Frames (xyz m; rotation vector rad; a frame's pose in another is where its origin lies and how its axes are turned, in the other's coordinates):
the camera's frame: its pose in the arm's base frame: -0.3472 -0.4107 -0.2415 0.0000 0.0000 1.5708
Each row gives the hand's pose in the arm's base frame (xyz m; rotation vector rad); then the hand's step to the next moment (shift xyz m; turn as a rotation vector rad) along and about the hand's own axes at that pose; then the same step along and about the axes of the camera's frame.
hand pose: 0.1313 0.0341 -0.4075 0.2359 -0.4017 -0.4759
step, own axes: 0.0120 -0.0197 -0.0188 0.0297 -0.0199 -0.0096
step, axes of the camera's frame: -0.0205 -0.0100 -0.0191 -0.0304 -0.0204 -0.0053
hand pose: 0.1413 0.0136 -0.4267 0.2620 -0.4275 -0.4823
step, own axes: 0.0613 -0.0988 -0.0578 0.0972 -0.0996 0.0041
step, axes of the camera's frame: -0.1068 -0.0368 -0.0640 -0.1342 -0.0371 0.0021
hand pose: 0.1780 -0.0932 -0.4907 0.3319 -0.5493 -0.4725
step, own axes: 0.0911 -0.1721 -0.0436 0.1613 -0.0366 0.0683
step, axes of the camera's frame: -0.1838 -0.0351 -0.0694 -0.1251 -0.0700 0.1071
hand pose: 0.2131 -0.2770 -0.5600 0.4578 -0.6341 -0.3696
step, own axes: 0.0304 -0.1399 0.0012 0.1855 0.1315 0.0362
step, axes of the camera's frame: -0.1315 0.0045 -0.0563 0.0139 -0.1403 0.1820
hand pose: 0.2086 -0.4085 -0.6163 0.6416 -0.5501 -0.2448
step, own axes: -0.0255 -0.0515 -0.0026 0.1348 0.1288 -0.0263
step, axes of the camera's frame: -0.0291 0.0222 -0.0443 0.0623 -0.1328 0.1180
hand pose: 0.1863 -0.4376 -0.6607 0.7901 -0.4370 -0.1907
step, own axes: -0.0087 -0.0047 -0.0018 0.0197 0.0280 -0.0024
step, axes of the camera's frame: 0.0007 0.0070 -0.0072 0.0145 -0.0188 0.0248
